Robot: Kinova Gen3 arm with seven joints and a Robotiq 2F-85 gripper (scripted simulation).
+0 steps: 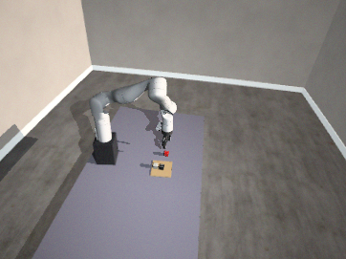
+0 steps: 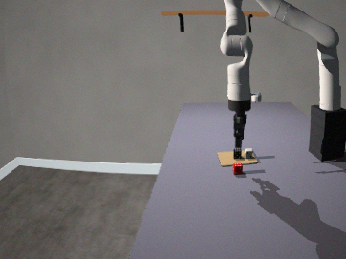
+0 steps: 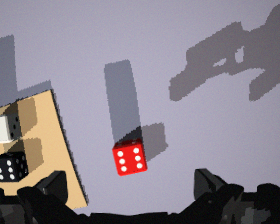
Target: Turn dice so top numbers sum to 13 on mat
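Now: the red die 100 mm below my hand. The rest, counted from my hand: black die (140 mm to the right, 90 mm below); then tan mat (140 mm to the right, 110 mm below); then white die (140 mm to the right, 90 mm below, 50 mm behind).
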